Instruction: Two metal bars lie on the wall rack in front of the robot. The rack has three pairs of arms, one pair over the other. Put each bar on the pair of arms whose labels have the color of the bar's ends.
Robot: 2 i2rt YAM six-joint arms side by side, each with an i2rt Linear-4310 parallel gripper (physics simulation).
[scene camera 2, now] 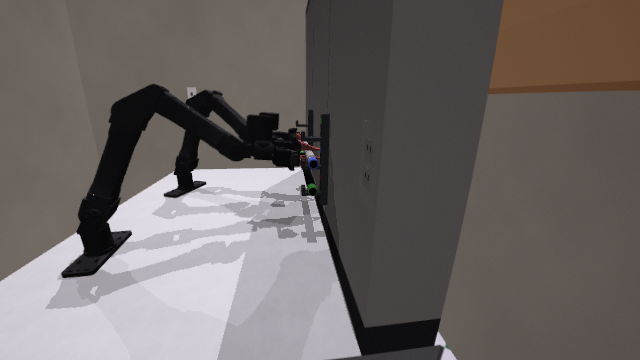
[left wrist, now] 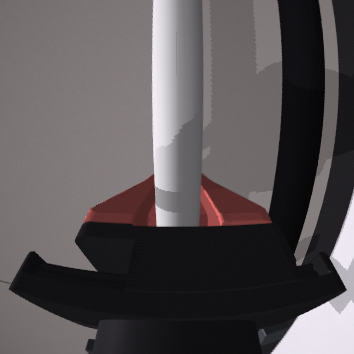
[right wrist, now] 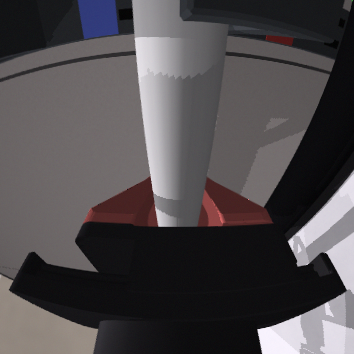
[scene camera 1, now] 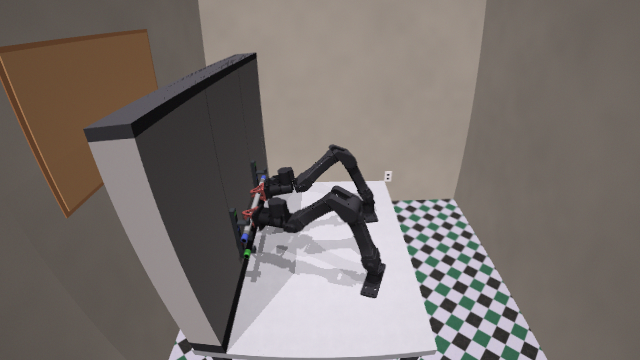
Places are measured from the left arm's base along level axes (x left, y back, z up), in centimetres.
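Pixels of known places: left gripper, fingertip midpoint: (scene camera 2: 315, 145) (left wrist: 177, 175) (scene camera 1: 243, 214); right gripper, fingertip midpoint: (scene camera 1: 250, 194); left arm's base, origin of the base link: (scene camera 2: 186, 189) (scene camera 1: 373, 279); right arm's base, origin of the base link: (scene camera 2: 101, 252) (scene camera 1: 368, 211).
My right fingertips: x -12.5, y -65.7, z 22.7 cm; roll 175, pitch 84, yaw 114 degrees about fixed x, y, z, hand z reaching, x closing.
Note:
Ahead of a thing's pixels: the offset from my right fingertips to its top centre. "spot": to the spot under its first point. Level surfaces: height alone.
A white bar with blue ends @(dx +7.4, dy +7.3, dz +1.7 cm) (scene camera 1: 255, 201) (scene camera 2: 309, 154) (left wrist: 177, 100) (right wrist: 179, 110) is level, at about the height of the middle arms of the wall rack (scene camera 1: 233, 220) (scene camera 2: 325, 187). My left gripper (scene camera 1: 249, 214) (left wrist: 177, 175) and my right gripper (scene camera 1: 258, 191) (right wrist: 177, 174) are both shut on it, apart along its length. Whether it touches the rack arms is hidden. The bar with green ends (scene camera 1: 247, 253) (scene camera 2: 312, 189) lies low, on the bottom pair of arms. In the right wrist view a blue label @(spot: dx -9.8, dy -2.0, dz +3.2 cm) (right wrist: 100, 20) and a red label @(spot: dx -9.4, dy -1.8, dz -4.3 cm) (right wrist: 279, 40) show on the rack.
The top rack arm (scene camera 2: 312, 139) sticks out just above the blue-ended bar. A tall dark wall panel (scene camera 1: 185, 175) (scene camera 2: 357, 165) stands behind the rack. The white table @(dz -22.7 cm) (scene camera 1: 320, 315) (scene camera 2: 165, 320) lies below both arms and bears their shadows.

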